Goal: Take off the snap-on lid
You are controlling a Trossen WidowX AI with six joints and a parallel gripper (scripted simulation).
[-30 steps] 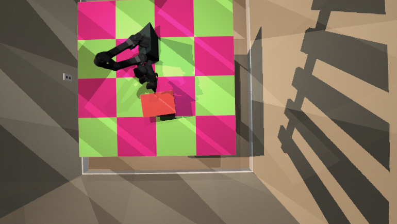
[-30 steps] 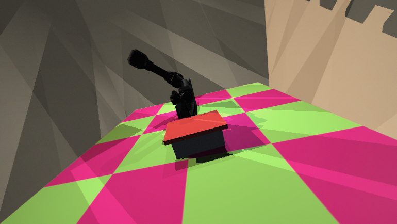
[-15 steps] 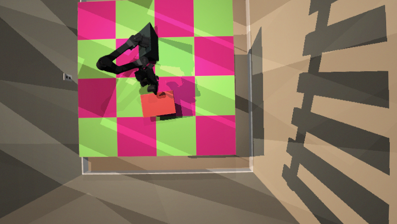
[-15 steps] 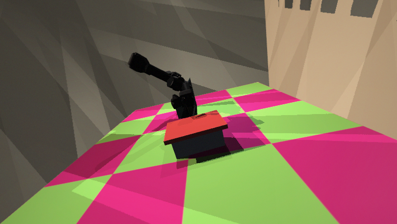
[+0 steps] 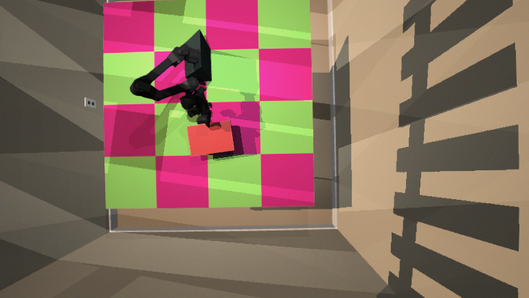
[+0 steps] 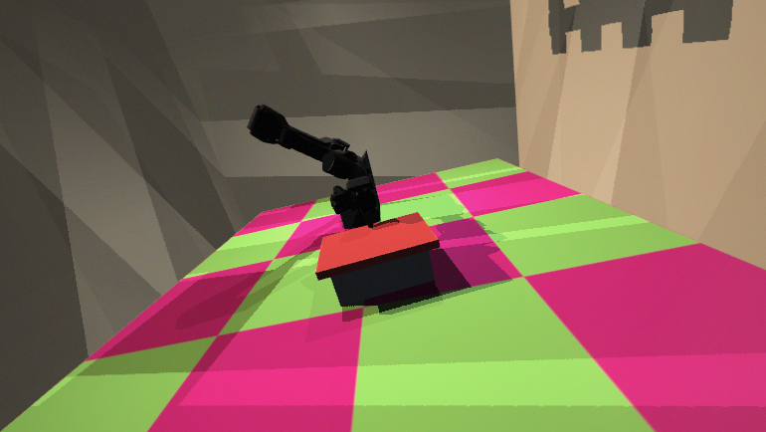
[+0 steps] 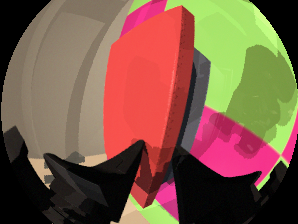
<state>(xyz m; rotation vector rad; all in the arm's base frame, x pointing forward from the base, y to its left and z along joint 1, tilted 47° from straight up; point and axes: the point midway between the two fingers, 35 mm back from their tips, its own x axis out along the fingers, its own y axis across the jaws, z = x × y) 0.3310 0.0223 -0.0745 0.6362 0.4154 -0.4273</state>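
The red lid is 7 cm ahead of my gripper tip and 2 cm to the left of it. Round my gripper tip: storage box: 7 cm ahead, 2 cm to the left, 4 cm below.
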